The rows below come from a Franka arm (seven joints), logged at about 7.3 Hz.
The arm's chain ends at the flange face. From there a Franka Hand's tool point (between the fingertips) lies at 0.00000 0.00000 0.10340 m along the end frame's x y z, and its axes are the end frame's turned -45 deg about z.
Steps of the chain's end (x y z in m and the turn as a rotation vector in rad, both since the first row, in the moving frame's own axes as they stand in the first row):
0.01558, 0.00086, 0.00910, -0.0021, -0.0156, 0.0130
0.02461, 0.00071, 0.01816, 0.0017, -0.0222, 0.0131
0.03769, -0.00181, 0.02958, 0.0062, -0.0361, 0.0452
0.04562, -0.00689, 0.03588, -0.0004, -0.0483, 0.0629
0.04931, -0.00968, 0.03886, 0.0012, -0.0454, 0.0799
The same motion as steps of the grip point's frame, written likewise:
0.00912, 0.01063, 0.00909, 0.0095, -0.0125, 0.0130
0.01541, 0.01615, 0.01813, 0.0169, -0.0145, 0.0131
0.02582, 0.02223, 0.02951, 0.0299, -0.0211, 0.0452
0.03368, 0.02378, 0.03576, 0.0339, -0.0344, 0.0629
0.03862, 0.02449, 0.03875, 0.0330, -0.0313, 0.0799

